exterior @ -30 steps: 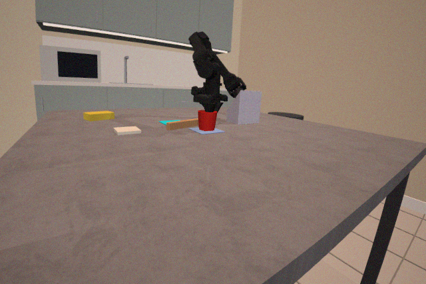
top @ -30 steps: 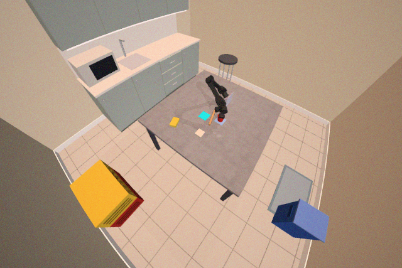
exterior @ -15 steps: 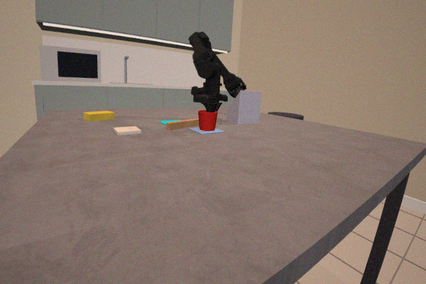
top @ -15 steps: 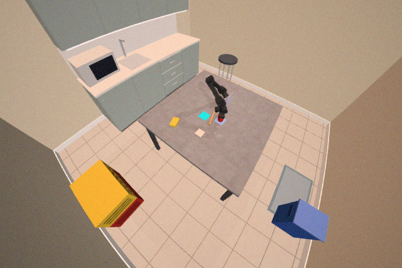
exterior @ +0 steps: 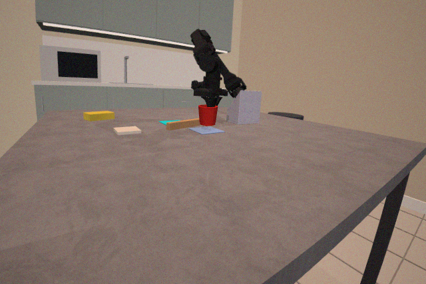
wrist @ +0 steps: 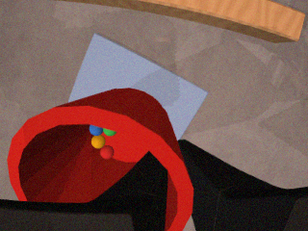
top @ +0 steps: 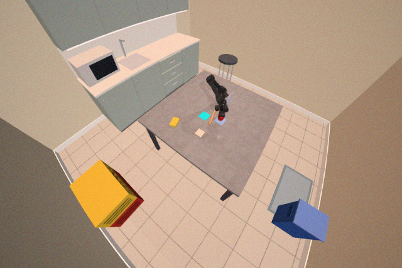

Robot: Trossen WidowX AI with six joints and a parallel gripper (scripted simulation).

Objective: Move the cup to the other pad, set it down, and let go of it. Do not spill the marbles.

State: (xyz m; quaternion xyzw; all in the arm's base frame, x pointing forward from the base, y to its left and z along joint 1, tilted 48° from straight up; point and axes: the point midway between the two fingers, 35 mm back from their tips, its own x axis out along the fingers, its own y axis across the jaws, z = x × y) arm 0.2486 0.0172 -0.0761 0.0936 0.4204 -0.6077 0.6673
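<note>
Right now the teal pad is 7 cm ahead of my gripper tip, 17 cm to the right of it and 7 cm below it. From my gripper tip the other things lie so: red cup: 3 cm ahead, 1 cm to the left; pale blue pad: 3 cm ahead, 2 cm to the left, 7 cm below; orange wooden bar: 5 cm ahead, 8 cm to the right, 6 cm below.
</note>
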